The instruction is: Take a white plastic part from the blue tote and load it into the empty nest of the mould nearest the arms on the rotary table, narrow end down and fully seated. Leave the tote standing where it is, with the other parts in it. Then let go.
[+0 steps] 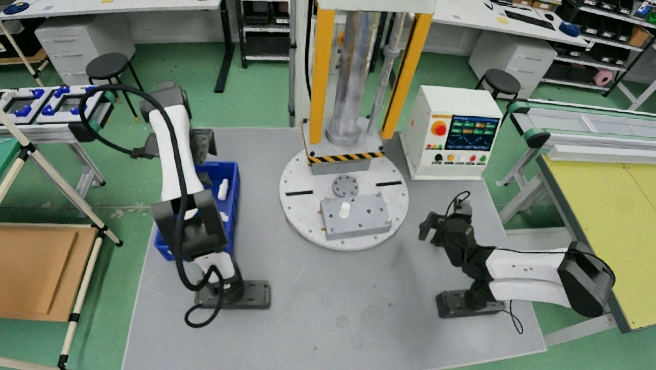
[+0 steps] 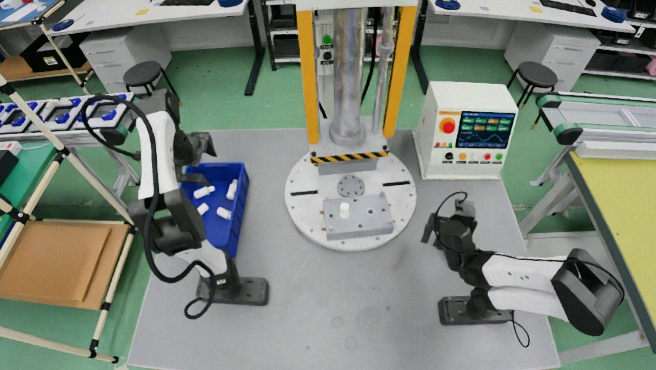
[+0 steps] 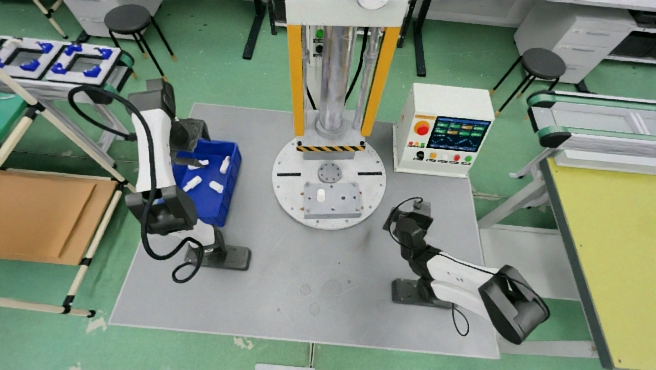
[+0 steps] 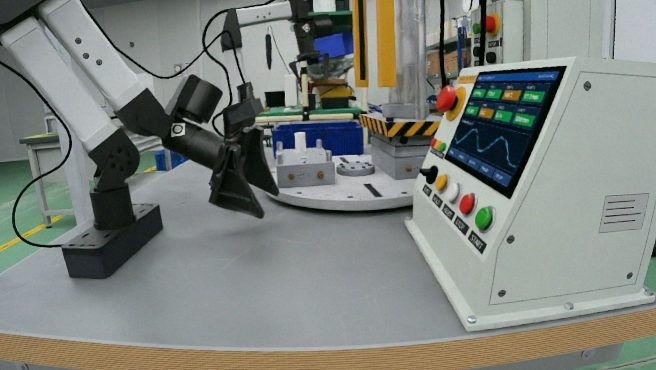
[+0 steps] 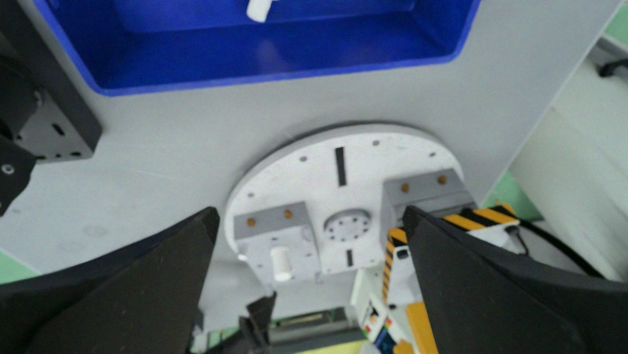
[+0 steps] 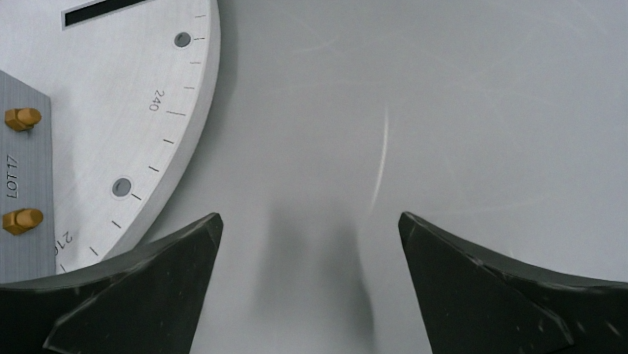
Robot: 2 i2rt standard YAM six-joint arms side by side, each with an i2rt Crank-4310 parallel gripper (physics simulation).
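Frame: origin at the left arm's base, x left, y back, z up, level; centimetres.
Seen in the pictures: left gripper, fingertip midpoint: [image 1: 213,170] [image 2: 212,170] [image 3: 206,153] [image 4: 313,82] [image 5: 311,210]; right gripper, fingertip midpoint: [image 1: 432,226] [image 4: 272,204] [image 5: 275,297] [image 6: 311,216]; left arm's base, origin of the base link: [image 1: 232,293] [image 2: 231,288] [image 3: 217,255]; right arm's base, origin of the base link: [image 1: 473,301] [image 2: 477,308] [image 3: 425,293] [image 4: 117,228].
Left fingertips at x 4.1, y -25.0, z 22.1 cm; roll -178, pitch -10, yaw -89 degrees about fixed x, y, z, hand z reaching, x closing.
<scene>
Offsets run from my left fingertips to a thing's middle. "pt": to the spot under its first point.
The blue tote @[dx +7.7, dy -0.6, dz -20.3 cm] [image 1: 232,215] [image 2: 239,215] [image 3: 226,206] [image 5: 280,52] stands at the left, with several white plastic parts lying in it, including one near its far right corner @[pt dx +2.4, dy -9.6, dz -22.4 cm] [image 2: 232,189] [image 3: 225,165]. The grey mould [image 1: 355,227] [image 2: 359,229] [image 3: 332,211] [image 4: 305,175] on the rotary table holds an upright white part @[dx -35.8, dy +2.5, dz -16.2 cm] [image 1: 344,210] [image 2: 344,210] [image 3: 320,195] [image 4: 300,141] [image 5: 281,264] in its left nest; its right nest [image 2: 370,211] [image 3: 343,198] is empty. My left gripper [image 5: 311,210] is open and empty, tilted above the tote's far end. My right gripper [image 6: 311,216] is open and empty, right of the rotary table.
The rotary table @[pt dx -22.9, dy +0.2, dz -22.2 cm] [image 1: 300,215] [image 2: 305,215] [image 3: 287,200] has the press column @[pt dx -35.2, dy -19.0, dz +14.9 cm] [image 1: 350,80] [image 2: 348,80] [image 3: 334,80] over its far side. A white control box @[dx -78.9, dy -29.0, dz -12.3 cm] [image 1: 422,165] [image 2: 435,165] [image 3: 407,155] [image 4: 575,210] stands at the back right.
</scene>
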